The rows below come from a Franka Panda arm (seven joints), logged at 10 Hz.
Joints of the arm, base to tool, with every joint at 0 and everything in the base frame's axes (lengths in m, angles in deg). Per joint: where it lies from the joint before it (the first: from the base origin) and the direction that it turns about. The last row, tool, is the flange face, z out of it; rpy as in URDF.
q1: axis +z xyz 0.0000 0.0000 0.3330
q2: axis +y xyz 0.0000 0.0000 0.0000
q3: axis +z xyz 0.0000 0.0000 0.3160
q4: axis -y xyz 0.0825 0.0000 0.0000
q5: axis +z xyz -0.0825 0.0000 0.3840
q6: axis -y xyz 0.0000 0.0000 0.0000
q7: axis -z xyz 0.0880 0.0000 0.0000
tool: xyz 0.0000 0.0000 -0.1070 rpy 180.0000 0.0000 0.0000
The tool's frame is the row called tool.
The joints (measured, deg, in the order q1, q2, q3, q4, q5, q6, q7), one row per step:
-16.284 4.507 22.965 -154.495 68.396 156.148 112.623
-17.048 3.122 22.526 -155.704 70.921 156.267 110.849
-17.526 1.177 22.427 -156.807 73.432 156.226 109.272
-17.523 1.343 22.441 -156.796 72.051 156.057 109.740
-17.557 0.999 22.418 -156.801 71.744 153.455 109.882
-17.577 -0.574 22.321 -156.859 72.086 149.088 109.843
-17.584 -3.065 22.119 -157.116 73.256 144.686 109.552
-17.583 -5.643 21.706 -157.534 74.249 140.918 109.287
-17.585 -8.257 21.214 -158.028 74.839 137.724 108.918
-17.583 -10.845 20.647 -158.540 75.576 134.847 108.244
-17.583 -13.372 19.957 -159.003 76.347 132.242 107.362
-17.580 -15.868 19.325 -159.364 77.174 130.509 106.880
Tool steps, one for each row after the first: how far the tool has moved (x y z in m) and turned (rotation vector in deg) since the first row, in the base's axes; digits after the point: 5 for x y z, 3 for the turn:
-0.00733 -0.01080 0.00236 -0.025 -0.757 -1.979
-0.01299 -0.01715 0.00848 -0.032 -2.036 -3.453
-0.01260 -0.01622 0.00769 -0.252 -1.695 -2.507
-0.01340 -0.01107 0.00776 1.768 -0.934 -1.496
-0.01364 -0.00334 0.01401 5.116 -0.651 -0.302
-0.01404 0.00332 0.02523 8.493 -1.220 0.414
-0.01522 0.00744 0.03688 11.259 -2.048 0.948
-0.01676 0.00997 0.04878 13.353 -3.151 1.719
-0.01853 0.01163 0.06067 15.229 -4.584 2.496
-0.02009 0.01225 0.07271 16.913 -6.325 3.260
-0.02072 0.01158 0.08543 17.989 -8.284 3.427

